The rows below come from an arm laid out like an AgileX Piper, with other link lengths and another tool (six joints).
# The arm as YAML. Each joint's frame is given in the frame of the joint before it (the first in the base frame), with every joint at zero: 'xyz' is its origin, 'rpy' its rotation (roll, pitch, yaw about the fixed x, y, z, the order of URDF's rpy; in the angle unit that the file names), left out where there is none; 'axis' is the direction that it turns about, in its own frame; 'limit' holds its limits. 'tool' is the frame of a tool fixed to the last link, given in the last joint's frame.
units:
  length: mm
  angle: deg
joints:
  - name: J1
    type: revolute
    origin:
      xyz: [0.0, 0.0, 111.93]
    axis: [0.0, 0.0, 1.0]
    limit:
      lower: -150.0
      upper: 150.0
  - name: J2
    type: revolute
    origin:
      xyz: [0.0, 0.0, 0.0]
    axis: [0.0, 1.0, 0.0]
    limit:
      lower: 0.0
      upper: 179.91
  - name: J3
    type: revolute
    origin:
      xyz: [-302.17, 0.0, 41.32]
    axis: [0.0, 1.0, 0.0]
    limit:
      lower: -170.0
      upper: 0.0
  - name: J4
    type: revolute
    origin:
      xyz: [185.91, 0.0, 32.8]
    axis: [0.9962, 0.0, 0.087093]
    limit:
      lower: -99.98
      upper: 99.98
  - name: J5
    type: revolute
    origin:
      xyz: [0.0, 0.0, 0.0]
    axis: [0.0, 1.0, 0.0]
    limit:
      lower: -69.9
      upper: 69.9
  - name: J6
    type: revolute
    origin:
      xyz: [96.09, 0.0, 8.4]
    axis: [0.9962, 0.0, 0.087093]
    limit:
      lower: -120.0
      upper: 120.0
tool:
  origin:
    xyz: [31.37, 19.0, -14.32]
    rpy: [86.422, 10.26, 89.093]
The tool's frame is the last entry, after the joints.
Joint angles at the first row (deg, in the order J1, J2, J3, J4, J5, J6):
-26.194 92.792 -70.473 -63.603 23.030 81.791
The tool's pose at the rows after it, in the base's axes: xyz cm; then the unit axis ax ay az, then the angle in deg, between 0 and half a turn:
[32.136, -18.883, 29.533, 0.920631, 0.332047, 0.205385, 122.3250]
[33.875, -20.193, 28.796, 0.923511, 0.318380, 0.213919, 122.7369]
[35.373, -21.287, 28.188, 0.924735, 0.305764, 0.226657, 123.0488]
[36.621, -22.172, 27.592, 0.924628, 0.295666, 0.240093, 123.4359]
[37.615, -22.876, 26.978, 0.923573, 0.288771, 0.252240, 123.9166]
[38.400, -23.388, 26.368, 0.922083, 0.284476, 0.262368, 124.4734]
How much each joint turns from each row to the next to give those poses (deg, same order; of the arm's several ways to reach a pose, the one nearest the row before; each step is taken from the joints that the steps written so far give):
-1.039 4.768 -4.071 -0.108 -0.585 1.481
-0.820 4.204 -3.824 -0.140 -0.927 1.585
-0.699 3.542 -3.404 -0.135 -1.166 1.618
-0.599 2.977 -2.795 -0.104 -1.316 1.467
-0.539 2.461 -2.131 -0.111 -1.402 1.223
-0.409 1.994 -1.545 -0.120 -1.316 1.016

